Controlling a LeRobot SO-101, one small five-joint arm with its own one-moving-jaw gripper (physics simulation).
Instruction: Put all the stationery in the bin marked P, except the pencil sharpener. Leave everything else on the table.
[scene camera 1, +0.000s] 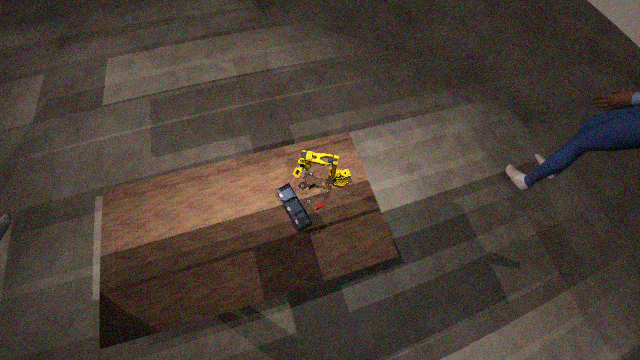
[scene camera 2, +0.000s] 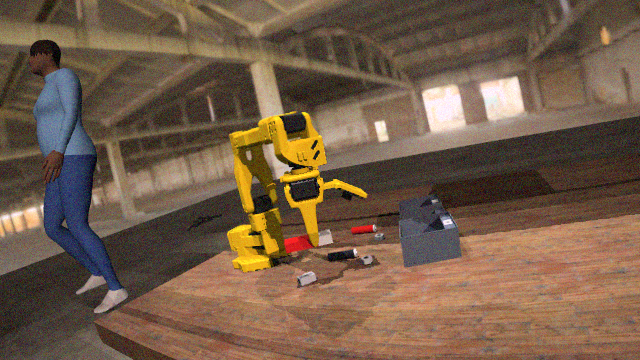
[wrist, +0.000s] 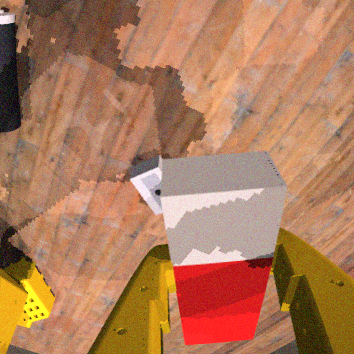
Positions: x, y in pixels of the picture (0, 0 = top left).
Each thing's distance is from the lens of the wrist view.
eraser (wrist: 222, 212): 5 cm
pencil sharpener (wrist: 146, 176): 13 cm
The marked spots on the eraser and the pencil sharpener are 8 cm apart.
